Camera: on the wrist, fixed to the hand. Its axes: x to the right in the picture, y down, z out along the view.
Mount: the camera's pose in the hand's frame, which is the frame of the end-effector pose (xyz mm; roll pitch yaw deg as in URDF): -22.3 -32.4 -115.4 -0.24 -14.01 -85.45
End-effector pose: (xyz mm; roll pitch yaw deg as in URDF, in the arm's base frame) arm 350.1 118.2 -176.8 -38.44 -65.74 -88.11
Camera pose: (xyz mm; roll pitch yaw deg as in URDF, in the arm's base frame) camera 254.8 60.1 -226.0 75.06 -23.27 133.25
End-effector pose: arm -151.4 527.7 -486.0 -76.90 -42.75 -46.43
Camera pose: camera -252.0 459.7 -497.2 91.99 -51.66 132.04
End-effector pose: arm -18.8 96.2 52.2 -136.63 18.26 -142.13
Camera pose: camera -62.5 132.7 160.0 -156.33 -26.07 -66.71
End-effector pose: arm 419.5 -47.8 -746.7 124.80 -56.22 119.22
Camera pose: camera 342.6 -142.4 -743.4 103.64 27.03 142.58
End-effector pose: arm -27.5 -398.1 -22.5 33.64 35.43 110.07
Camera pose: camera -33.3 -489.9 -102.5 -35.10 18.48 12.13
